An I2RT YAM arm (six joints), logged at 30 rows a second.
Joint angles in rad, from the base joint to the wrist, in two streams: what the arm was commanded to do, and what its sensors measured. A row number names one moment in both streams.
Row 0, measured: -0.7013, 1.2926, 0.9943, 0.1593, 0.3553, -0.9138
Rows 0 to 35, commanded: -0.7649, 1.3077, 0.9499, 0.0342, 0.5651, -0.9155; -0.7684, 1.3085, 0.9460, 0.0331, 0.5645, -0.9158; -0.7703, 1.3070, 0.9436, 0.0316, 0.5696, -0.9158; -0.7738, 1.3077, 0.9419, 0.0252, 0.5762, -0.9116; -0.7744, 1.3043, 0.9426, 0.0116, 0.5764, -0.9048; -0.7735, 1.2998, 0.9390, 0.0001, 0.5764, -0.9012; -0.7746, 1.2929, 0.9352, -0.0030, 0.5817, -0.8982; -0.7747, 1.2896, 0.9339, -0.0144, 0.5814, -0.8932; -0.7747, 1.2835, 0.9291, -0.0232, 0.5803, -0.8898; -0.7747, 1.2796, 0.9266, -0.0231, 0.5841, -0.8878; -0.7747, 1.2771, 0.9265, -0.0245, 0.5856, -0.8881; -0.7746, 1.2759, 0.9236, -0.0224, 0.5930, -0.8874; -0.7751, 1.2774, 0.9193, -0.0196, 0.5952, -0.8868; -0.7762, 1.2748, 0.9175, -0.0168, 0.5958, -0.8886; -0.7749, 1.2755, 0.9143, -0.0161, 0.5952, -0.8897; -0.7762, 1.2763, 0.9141, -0.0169, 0.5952, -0.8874; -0.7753, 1.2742, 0.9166, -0.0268, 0.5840, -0.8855; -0.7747, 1.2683, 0.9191, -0.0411, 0.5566, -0.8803; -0.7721, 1.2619, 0.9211, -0.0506, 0.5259, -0.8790; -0.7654, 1.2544, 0.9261, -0.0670, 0.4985, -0.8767; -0.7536, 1.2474, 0.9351, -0.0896, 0.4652, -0.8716; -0.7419, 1.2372, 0.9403, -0.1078, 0.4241, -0.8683; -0.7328, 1.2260, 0.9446, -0.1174, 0.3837, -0.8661; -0.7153, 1.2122, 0.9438, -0.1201, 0.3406, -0.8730; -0.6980, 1.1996, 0.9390, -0.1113, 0.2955, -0.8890; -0.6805, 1.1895, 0.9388, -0.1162, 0.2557, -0.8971; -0.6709, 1.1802, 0.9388, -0.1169, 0.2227, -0.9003; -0.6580, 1.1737, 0.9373, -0.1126, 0.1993, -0.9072; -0.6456, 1.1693, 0.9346, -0.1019, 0.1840, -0.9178; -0.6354, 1.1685, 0.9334, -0.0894, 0.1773, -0.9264; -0.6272, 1.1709, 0.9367, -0.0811, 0.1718, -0.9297; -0.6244, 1.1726, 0.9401, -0.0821, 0.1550, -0.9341; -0.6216, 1.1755, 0.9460, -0.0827, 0.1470, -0.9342; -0.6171, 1.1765, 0.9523, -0.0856, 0.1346, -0.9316; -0.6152, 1.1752, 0.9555, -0.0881, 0.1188, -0.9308; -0.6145, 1.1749, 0.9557, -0.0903, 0.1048, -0.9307
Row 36, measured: -0.6174, 1.1820, 0.9459, -0.0734, 0.1593, -0.9272
